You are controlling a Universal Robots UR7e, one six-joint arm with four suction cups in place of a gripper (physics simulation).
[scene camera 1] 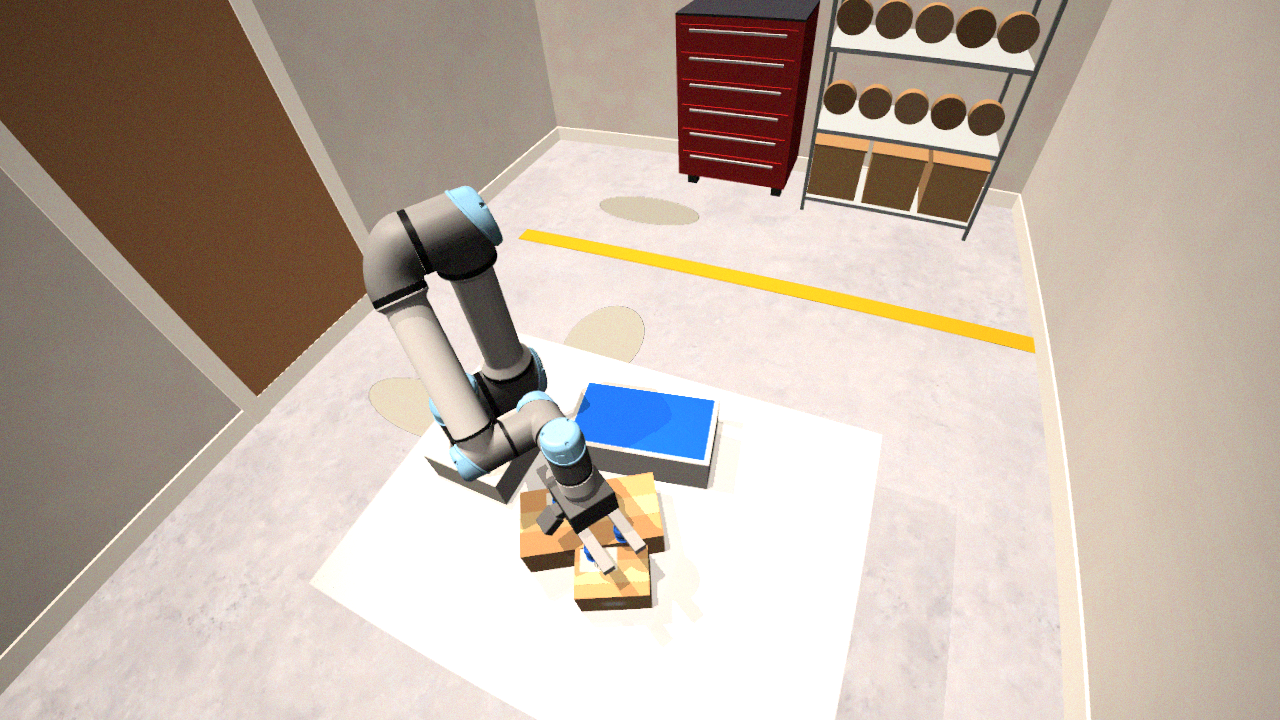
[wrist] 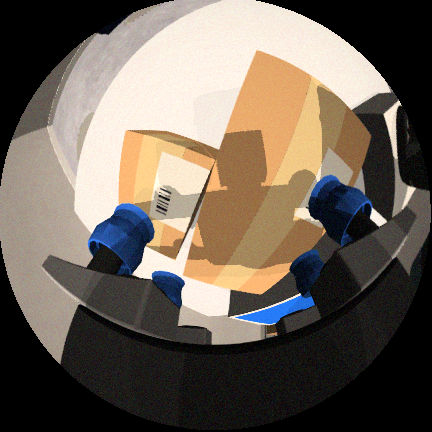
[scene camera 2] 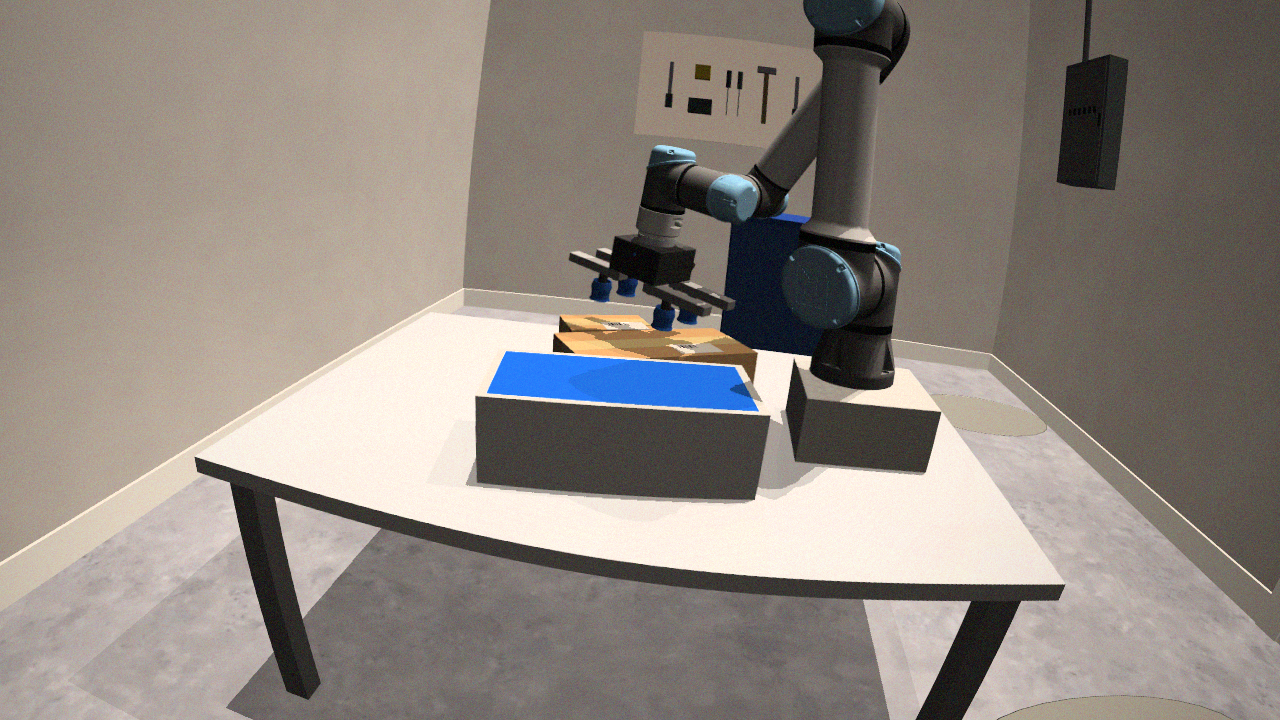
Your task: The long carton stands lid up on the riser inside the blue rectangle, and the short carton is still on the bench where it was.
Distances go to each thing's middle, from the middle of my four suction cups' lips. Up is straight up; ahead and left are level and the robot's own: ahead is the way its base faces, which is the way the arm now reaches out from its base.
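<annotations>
Suction cup: 11 cm above the long carton (scene camera 1: 539, 552), 3 cm past it and 3 cm to the right of it. Counted from my suction cup, the short carton (scene camera 1: 627, 587) is 11 cm below, 7 cm ahead and 7 cm to the right; the riser (scene camera 2: 583, 423) is 10 cm below, 1 cm behind and 29 cm to the left.
</annotations>
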